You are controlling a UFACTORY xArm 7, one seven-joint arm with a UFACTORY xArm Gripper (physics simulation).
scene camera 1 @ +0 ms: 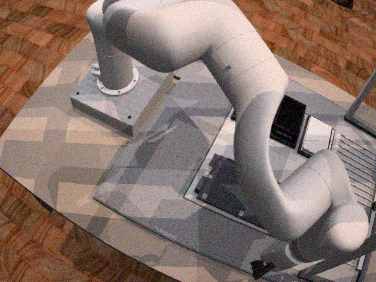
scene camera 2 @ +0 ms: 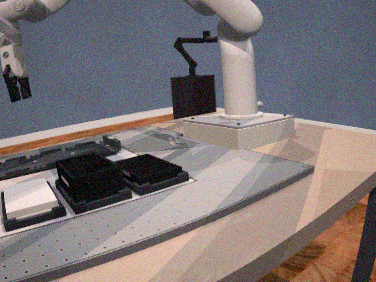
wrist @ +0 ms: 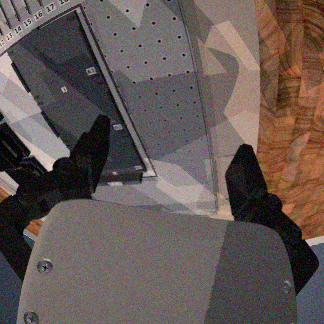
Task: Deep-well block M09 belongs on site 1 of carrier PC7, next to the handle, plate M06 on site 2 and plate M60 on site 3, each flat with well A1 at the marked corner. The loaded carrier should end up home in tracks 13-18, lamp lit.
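Pixels of known places: gripper, fingertip midpoint: (scene camera 2: 22, 99) (wrist: 172, 145); arm's base at its link origin: (scene camera 1: 117, 79) (scene camera 2: 241, 116).
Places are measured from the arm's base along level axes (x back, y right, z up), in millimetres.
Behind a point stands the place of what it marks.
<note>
The dark carrier (scene camera 1: 220, 192) {x -363, y 226, z -34 mm} (scene camera 2: 72, 151) {x -418, y 228, z -34 mm} (wrist: 75, 107) {x -490, y 225, z -34 mm} lies flat on the deck with no plates on it, off the tracks. A tall black block (scene camera 1: 289, 120) {x -505, y -25, z 3 mm} (scene camera 2: 87, 177) {x -532, y -102, z 5 mm} (wrist: 11, 147) {x -494, y 18, z -18 mm}, which looks like the deep-well one, sits in a dark holder. A low black plate (scene camera 2: 152, 167) {x -393, y -83, z -21 mm} and a white plate (scene camera 1: 318, 134) {x -615, y -28, z -19 mm} (scene camera 2: 31, 197) {x -614, y -45, z -19 mm} sit in holders on either side of it. Plate labels and marked corners cannot be read. My gripper (scene camera 1: 261, 270) (scene camera 2: 21, 95) {x -495, y 399, z 114 mm} (wrist: 172, 145) {x -495, y 399, z 114 mm} is open and empty, high above the deck's edge beyond the carrier. The arm hides part of the carrier in scene camera 1.
The slotted track area (scene camera 1: 357, 162) {x -790, y 6, z -44 mm} lies beyond the carrier, its printed track numbers (wrist: 39, 24) {x -632, y 256, z -45 mm} partly in view. Grey frame posts (scene camera 1: 361, 102) {x -746, y -143, z 73 mm} stand around it. The robot's base block (scene camera 1: 102, 102) {x 9, y 88, z -2 mm} (scene camera 2: 237, 131) {x -141, y -87, z -6 mm} stands at the table's other end. A lamp is not discernible.
</note>
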